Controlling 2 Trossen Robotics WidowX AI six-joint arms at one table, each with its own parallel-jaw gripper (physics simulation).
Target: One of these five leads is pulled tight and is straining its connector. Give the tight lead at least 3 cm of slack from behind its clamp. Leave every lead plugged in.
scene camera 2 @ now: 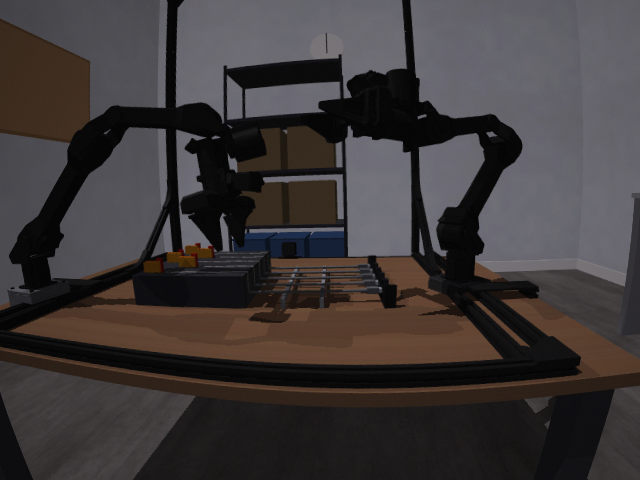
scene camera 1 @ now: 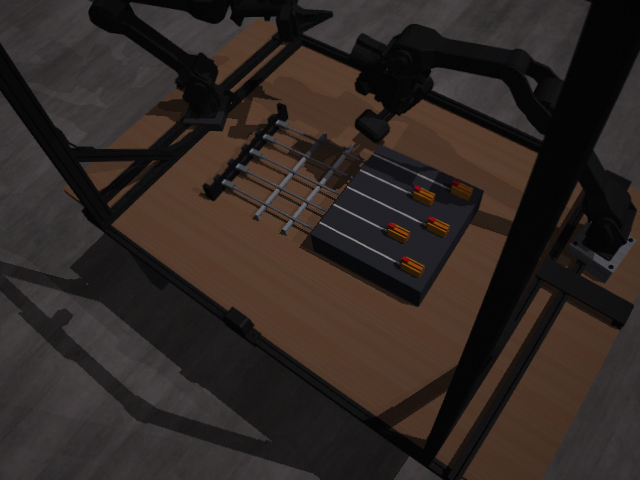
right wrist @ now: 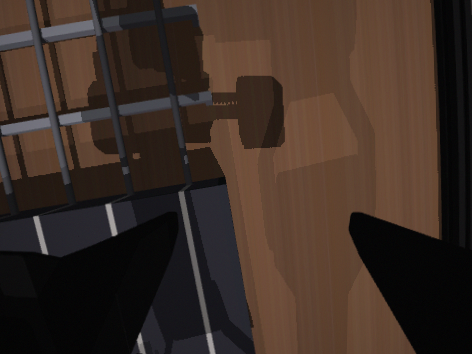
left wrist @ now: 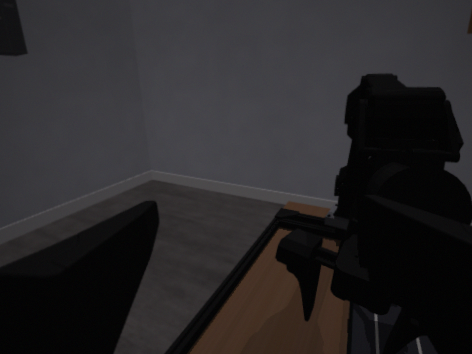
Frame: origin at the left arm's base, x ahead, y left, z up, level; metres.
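Seen in the pictures: left gripper, fingertip midpoint: (scene camera 2: 308, 111) (scene camera 1: 335, 0) (left wrist: 259, 208); right gripper, fingertip midpoint: (scene camera 2: 231, 249) (scene camera 1: 389, 124) (right wrist: 263, 221) (left wrist: 343, 337); left arm's base, link origin: (scene camera 2: 459, 278) (scene camera 1: 206, 108); right arm's base, link origin: (scene camera 2: 38, 285) (scene camera 1: 603, 242) (left wrist: 347, 213).
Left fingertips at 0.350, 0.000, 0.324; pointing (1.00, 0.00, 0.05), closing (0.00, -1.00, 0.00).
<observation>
Pixels of each thing's top centre, then the offset from my left fingertips to it, as dx, dy, dz. "pt": a spot on its surface instead.
- black block, top centre: (scene camera 1: 398, 211) (scene camera 2: 208, 261) +0.154, -0.297, -0.285
- farthest lead, surface spot: (right wrist: 194, 253) pt +0.127, -0.167, -0.285
Five grey leads (scene camera 1: 385, 204) (scene camera 2: 309, 278) run from orange connectors (scene camera 1: 424, 195) (scene camera 2: 189, 260) on a black block (scene camera 1: 366, 269) (scene camera 2: 190, 288) (right wrist: 217, 225), across two grey clamp bars (scene camera 1: 280, 187) (right wrist: 147, 105), to a black anchor rail (scene camera 1: 244, 153) (scene camera 2: 385, 286). All five look straight and plugged in; I cannot tell which one is tight. My right gripper (scene camera 1: 371, 125) (scene camera 2: 225, 238) (right wrist: 263, 221) is open and empty, above the block's far corner, over the farthest lead (right wrist: 194, 253). My left gripper (scene camera 1: 304, 19) (scene camera 2: 328, 110) is open and empty, held high behind the table.
A black frame (scene camera 1: 242, 324) edges the table, with an upright post (scene camera 1: 499, 286) at the right. A shelf rack (scene camera 2: 285, 71) with cardboard boxes and blue bins stands behind the table. The right arm (left wrist: 375, 175) fills the right of the left wrist view.
</observation>
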